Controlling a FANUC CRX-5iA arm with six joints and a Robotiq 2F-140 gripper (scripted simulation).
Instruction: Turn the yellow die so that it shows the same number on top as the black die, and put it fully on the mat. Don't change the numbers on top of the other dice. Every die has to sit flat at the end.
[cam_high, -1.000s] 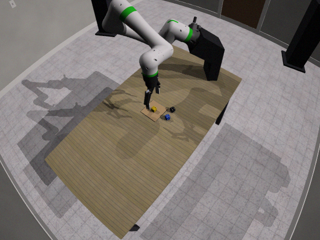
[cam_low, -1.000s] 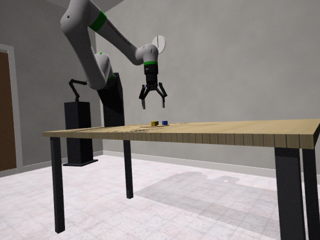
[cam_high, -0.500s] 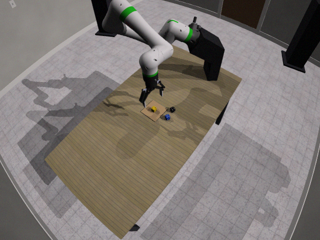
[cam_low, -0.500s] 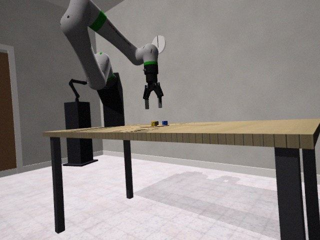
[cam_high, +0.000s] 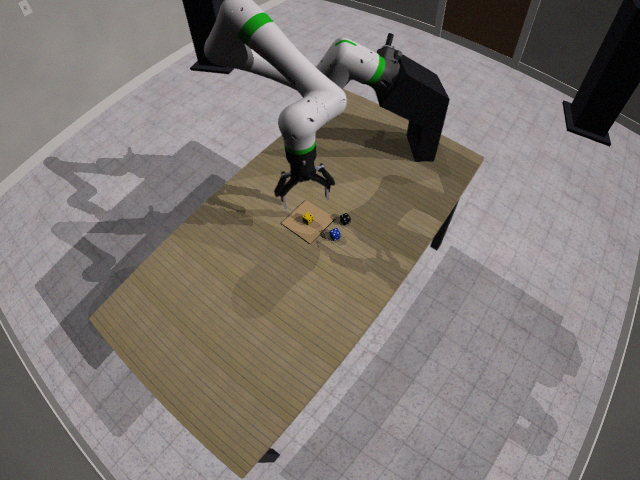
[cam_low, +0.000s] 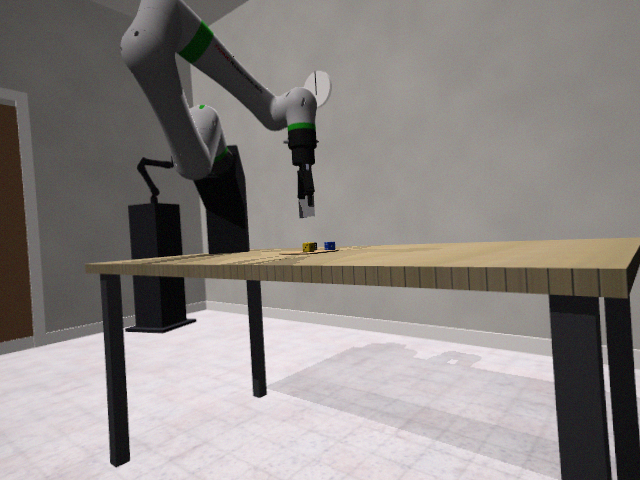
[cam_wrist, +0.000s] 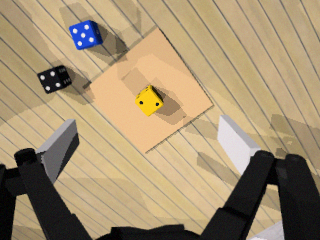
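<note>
My gripper is now 110 mm above the yellow die. Round my hand: tan mat (130 mm below); black die (130 mm to the left, 110 mm below, 40 mm behind); blue die (120 mm to the left, 110 mm below, 30 mm ahead).
</note>
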